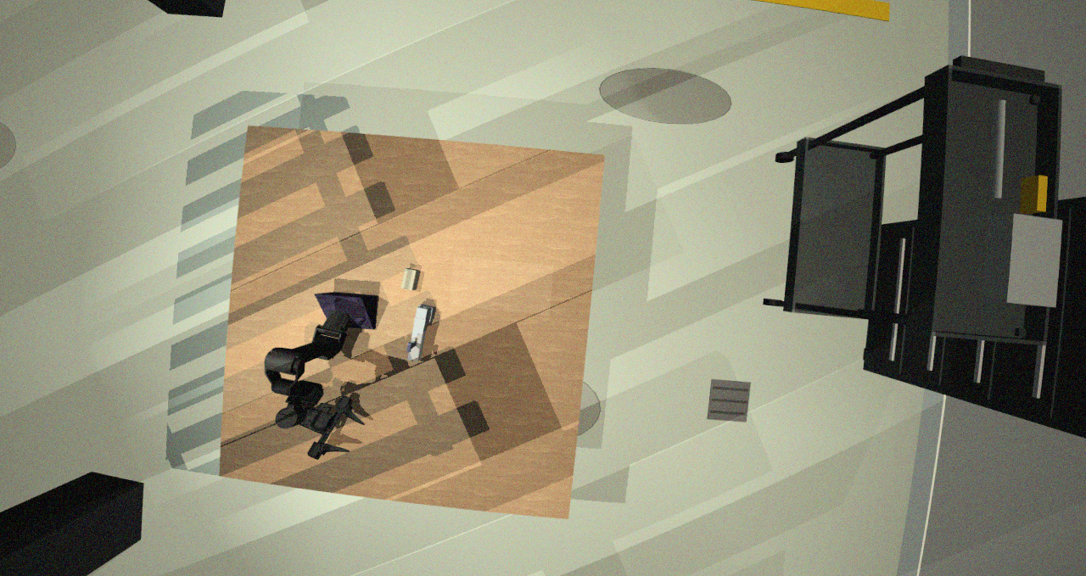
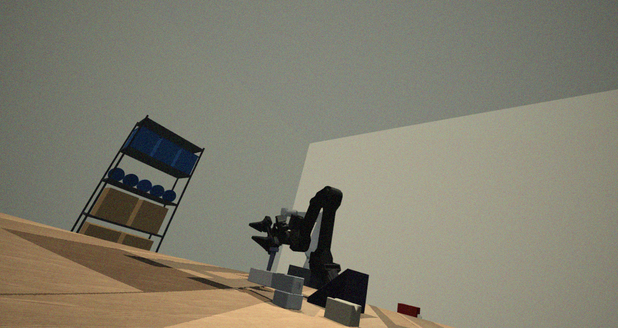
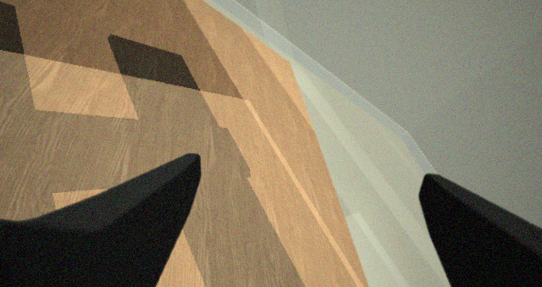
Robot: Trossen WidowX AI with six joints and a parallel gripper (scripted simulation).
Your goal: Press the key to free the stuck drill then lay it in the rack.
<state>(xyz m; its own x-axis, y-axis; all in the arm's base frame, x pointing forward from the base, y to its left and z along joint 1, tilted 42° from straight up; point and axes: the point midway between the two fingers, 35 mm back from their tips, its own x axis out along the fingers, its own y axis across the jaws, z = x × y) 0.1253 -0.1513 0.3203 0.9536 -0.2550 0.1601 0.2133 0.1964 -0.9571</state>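
My gripper tip is 11 cm short of the key, 29 cm to the right of it and 9 cm above it. From my gripper tip the other things lie so: housing: 11 cm ahead, 33 cm to the left, 14 cm below; then rack: 5 cm ahead, 50 cm to the left, 16 cm below; then drill: 11 cm ahead, 34 cm to the left, 13 cm below.
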